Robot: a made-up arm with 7 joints. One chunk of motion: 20 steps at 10 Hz.
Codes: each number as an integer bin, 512 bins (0 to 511) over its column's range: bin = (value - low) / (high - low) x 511, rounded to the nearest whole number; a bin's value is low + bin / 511 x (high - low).
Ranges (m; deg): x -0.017..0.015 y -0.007..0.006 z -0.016..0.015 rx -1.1..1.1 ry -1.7..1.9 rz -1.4..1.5
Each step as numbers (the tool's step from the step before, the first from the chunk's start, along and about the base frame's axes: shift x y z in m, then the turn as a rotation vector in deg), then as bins.
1 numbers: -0.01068 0.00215 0.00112 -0.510 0.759 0.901
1 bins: 101 360 282 137 349 405
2 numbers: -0.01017 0.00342 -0.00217 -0.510 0.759 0.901
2 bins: 109 410 228 137 349 405
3 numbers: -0.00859 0.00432 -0.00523 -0.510 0.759 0.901
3 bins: 134 445 178 137 349 405
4 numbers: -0.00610 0.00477 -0.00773 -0.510 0.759 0.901
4 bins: 174 463 136 137 349 405
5 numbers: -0.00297 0.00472 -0.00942 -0.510 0.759 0.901
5 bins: 224 461 108 137 349 405
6 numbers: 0.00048 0.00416 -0.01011 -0.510 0.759 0.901
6 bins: 279 439 97 137 349 405
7 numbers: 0.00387 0.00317 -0.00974 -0.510 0.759 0.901
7 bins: 333 400 103 137 349 405
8 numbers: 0.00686 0.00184 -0.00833 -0.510 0.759 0.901
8 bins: 381 347 126 137 349 405
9 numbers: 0.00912 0.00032 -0.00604 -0.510 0.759 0.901
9 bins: 417 288 164 137 349 405
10 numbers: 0.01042 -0.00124 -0.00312 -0.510 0.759 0.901
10 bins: 438 226 212 137 349 405
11 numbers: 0.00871 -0.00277 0.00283 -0.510 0.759 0.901
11 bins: 411 166 310 137 349 405
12 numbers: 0.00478 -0.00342 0.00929 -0.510 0.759 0.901
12 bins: 348 141 417 137 349 405
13 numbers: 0.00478 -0.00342 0.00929 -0.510 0.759 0.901
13 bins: 348 141 417 137 349 405
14 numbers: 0.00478 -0.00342 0.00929 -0.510 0.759 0.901
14 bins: 348 141 417 137 349 405
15 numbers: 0.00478 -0.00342 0.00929 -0.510 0.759 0.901
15 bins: 348 141 417 137 349 405
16 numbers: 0.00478 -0.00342 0.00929 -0.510 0.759 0.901
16 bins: 348 141 417 137 349 405
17 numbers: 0.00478 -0.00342 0.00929 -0.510 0.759 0.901
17 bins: 348 141 417 137 349 405
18 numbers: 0.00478 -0.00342 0.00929 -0.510 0.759 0.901
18 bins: 348 141 417 137 349 405
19 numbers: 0.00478 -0.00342 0.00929 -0.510 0.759 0.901
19 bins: 348 141 417 137 349 405
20 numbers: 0.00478 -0.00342 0.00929 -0.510 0.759 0.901
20 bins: 348 141 417 137 349 405
